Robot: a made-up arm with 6 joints.
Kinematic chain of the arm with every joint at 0, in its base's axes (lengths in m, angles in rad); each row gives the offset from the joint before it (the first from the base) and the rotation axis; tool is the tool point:
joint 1: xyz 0 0 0.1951 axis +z
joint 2: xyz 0 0 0 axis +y
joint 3: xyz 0 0 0.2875 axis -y
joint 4: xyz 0 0 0 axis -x
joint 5: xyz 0.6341 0 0 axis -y
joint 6: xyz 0 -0.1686 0 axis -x
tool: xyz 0 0 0
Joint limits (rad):
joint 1: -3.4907..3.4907
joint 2: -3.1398..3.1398
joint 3: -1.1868..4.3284
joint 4: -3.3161..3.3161
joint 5: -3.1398..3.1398
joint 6: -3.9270..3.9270
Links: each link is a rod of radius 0.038 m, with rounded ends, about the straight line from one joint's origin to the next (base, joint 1, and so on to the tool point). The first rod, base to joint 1, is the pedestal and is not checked.
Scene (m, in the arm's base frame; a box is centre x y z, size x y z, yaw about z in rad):
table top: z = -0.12
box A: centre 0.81 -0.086 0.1 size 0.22 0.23 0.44 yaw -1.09
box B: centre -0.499 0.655 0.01 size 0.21 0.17 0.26 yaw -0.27
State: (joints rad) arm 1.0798 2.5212 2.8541 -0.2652 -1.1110 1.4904
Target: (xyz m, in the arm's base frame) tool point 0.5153 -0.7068 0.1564
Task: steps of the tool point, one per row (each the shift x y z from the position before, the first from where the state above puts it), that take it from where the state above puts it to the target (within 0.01 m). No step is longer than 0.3 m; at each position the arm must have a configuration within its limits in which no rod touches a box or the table.
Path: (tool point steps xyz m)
1: 0.1142 -0.1680 0.1522
2: 0.0365 -0.1975 0.1394
3: -0.0448 -0.1904 0.1204
4: -0.1129 -0.1496 0.0961
5: -0.1544 -0.0854 0.0686
6: -0.1627 -0.0123 0.0399
7: 0.1046 -0.0908 -0.0261
8: 0.0919 -0.0982 -0.0589
9: 0.0720 -0.0992 -0.0902
10: 0.0472 -0.0927 -0.1180
11: 0.0197 -0.0782 -0.1396
12: -0.0077 -0.0564 -0.1539

